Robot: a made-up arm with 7 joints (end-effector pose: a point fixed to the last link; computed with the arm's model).
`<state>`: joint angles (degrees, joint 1 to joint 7).
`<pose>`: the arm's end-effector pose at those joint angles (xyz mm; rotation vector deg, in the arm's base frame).
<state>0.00 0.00 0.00 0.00 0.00 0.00 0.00</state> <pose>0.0 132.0 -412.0 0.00 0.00 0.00</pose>
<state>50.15 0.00 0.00 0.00 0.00 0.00 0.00</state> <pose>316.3 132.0 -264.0 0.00 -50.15 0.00</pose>
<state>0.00 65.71 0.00 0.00 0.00 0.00 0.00</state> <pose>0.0 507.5 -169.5 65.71 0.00 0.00</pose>
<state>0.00 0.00 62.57 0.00 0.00 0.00 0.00</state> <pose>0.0 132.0 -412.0 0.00 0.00 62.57</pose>
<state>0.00 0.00 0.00 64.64 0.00 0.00 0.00</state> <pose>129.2 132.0 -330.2 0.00 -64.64 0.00</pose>
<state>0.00 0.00 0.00 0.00 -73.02 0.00 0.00</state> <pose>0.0 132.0 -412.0 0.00 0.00 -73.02</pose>
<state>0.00 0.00 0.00 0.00 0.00 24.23 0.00</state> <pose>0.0 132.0 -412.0 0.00 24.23 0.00</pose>
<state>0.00 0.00 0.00 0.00 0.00 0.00 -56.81</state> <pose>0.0 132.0 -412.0 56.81 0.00 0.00</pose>
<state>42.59 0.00 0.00 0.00 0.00 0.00 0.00</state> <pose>278.8 132.0 -303.3 0.00 -42.59 0.00</pose>
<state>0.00 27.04 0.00 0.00 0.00 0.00 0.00</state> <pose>0.0 319.3 -367.0 27.04 0.00 0.00</pose>
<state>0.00 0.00 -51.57 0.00 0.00 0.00 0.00</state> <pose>0.0 132.0 -412.0 0.00 0.00 -51.57</pose>
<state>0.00 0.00 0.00 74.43 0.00 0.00 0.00</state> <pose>137.8 132.0 -307.4 0.00 -74.43 0.00</pose>
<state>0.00 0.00 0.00 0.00 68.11 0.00 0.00</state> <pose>0.0 132.0 -412.0 0.00 0.00 68.11</pose>
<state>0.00 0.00 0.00 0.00 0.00 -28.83 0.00</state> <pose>0.0 132.0 -412.0 0.00 -28.83 0.00</pose>
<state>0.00 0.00 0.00 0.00 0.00 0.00 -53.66</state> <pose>0.0 132.0 -412.0 53.66 0.00 0.00</pose>
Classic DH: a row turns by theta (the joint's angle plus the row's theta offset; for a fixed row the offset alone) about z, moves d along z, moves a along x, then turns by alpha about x. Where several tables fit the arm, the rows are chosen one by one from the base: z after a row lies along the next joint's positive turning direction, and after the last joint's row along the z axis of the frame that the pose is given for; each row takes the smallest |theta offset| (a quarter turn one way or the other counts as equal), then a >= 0, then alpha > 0; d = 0 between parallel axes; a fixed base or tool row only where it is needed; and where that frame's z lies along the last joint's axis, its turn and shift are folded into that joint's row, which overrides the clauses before.
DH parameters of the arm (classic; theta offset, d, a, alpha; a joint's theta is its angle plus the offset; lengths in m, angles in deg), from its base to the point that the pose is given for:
base (fixed): 0 0 0 90
joint 1: 90 -0.132 0 90
joint 2: 90 0 0 90
joint 3: 90 -0.269 0 90
joint 4: 0 0 0 -90
joint 5: 0 -0.143 0 -90
joint 6: -90 0 0 90
joint 7: 90 0 0 90
tool (fixed): -90 0 0 0

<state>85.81 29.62 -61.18 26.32 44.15 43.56 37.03</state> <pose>374.0 280.0 3.2 -11.87 -49.50 -17.88</pose>
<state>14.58 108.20 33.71 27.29 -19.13 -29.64 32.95</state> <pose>12.9 496.9 166.9 91.93 -41.94 -41.52</pose>
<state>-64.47 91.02 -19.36 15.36 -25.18 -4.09 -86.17</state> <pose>10.6 539.1 -34.5 95.77 -18.83 -136.73</pose>
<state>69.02 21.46 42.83 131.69 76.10 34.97 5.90</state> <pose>154.3 263.2 24.7 48.52 167.12 18.91</pose>
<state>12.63 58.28 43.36 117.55 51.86 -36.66 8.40</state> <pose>97.1 350.3 -11.7 -17.40 167.77 30.06</pose>
